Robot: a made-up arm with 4 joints. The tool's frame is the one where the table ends. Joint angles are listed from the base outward.
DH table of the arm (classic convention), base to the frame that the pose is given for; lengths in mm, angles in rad. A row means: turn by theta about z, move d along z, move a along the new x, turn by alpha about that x. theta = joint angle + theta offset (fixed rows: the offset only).
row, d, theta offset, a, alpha
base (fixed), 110, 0, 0, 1.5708
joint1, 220, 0, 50, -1.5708
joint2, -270, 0, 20, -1.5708
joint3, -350, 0, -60, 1.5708
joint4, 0, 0, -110, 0
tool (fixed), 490, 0, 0, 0
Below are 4 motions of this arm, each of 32 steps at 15 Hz.
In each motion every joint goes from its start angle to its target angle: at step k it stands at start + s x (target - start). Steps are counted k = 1, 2, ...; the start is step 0. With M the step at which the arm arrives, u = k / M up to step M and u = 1 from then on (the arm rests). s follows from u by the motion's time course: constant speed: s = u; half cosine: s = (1 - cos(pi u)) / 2; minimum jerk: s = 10 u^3 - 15 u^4 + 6 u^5.
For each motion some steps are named. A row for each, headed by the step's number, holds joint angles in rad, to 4 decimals.
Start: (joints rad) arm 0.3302 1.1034 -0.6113 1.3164
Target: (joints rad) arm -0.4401 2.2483 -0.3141 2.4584
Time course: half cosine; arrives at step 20
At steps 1, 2, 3, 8, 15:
1: 0.3255 1.1104 -0.6095 1.3234
2: 0.3113 1.1314 -0.6040 1.3443
3: 0.2882 1.1658 -0.5951 1.3786
8: 0.0641 1.4990 -0.5086 1.7110
15: -0.3273 2.0806 -0.3576 2.2912

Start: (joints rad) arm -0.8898 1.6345 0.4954 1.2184
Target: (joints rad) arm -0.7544 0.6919 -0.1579 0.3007
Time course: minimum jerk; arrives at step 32
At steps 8, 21, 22, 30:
8: -0.8758 1.5369 0.4278 1.1234
21: -0.7849 0.9045 -0.0106 0.5077
22: -0.7788 0.8616 -0.0403 0.4659
30: -0.7547 0.6940 -0.1565 0.3027

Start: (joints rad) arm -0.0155 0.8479 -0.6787 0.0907
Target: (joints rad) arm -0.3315 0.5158 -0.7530 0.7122
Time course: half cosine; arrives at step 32
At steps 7, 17, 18, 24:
7: -0.0514 0.8102 -0.6871 0.1612
17: -0.1890 0.6656 -0.7195 0.4319
18: -0.2043 0.6495 -0.7231 0.4621
24: -0.2852 0.5644 -0.7421 0.6212

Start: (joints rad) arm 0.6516 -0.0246 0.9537 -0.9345
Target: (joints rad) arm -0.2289 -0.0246 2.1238 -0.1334
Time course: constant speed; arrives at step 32
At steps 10, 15, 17, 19, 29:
10: 0.3764 -0.0246 1.3194 -0.6842
15: 0.2389 -0.0246 1.5022 -0.5590
17: 0.1838 -0.0246 1.5753 -0.5089
19: 0.1288 -0.0246 1.6484 -0.4588
29: -0.1464 -0.0246 2.0141 -0.2085

